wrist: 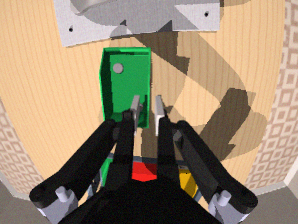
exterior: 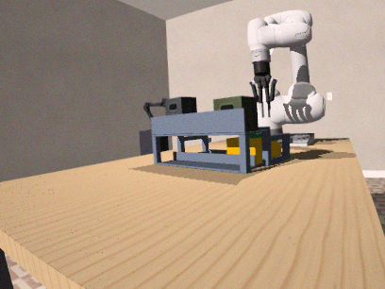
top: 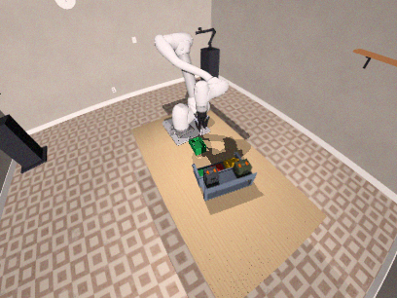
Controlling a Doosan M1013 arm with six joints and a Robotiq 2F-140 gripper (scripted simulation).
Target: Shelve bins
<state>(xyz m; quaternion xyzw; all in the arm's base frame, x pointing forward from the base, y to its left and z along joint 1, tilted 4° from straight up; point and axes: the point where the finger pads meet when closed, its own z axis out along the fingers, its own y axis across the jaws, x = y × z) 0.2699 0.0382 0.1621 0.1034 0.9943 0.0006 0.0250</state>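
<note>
Now: hand 10 mm past the green bin, 50 mm to the left of it and 140 mm above it. From my hand the other things lie so: dark box 380 mm ahead, 220 mm to the right, 10 mm below; then yellow bin 370 mm ahead, 30 mm to the left, 130 mm below.
</note>
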